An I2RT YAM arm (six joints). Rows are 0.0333 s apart.
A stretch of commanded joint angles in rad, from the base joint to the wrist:
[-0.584 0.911 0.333 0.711 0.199 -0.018]
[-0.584 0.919 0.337 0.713 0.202 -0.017]
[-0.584 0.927 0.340 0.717 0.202 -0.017]
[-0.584 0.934 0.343 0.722 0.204 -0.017]
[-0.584 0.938 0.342 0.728 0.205 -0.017]
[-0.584 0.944 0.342 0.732 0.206 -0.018]
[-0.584 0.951 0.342 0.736 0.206 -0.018]
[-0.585 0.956 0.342 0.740 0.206 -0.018]
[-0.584 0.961 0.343 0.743 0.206 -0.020]
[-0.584 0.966 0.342 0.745 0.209 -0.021]
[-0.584 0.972 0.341 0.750 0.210 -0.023]
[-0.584 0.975 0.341 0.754 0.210 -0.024]
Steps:
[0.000 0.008 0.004 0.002 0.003 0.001]
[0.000 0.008 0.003 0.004 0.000 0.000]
[0.000 0.007 0.003 0.005 0.002 0.000]
[0.000 0.004 -0.001 0.006 0.001 0.000]
[0.000 0.006 0.000 0.004 0.001 -0.001]
[0.000 0.007 0.000 0.004 0.000 0.000]
[-0.001 0.005 0.000 0.004 0.000 0.000]
[0.001 0.005 0.001 0.003 0.000 -0.002]
[0.000 0.005 -0.001 0.002 0.003 -0.001]
[0.000 0.006 -0.001 0.005 0.001 -0.002]
[0.000 0.003 0.000 0.004 0.000 -0.001]

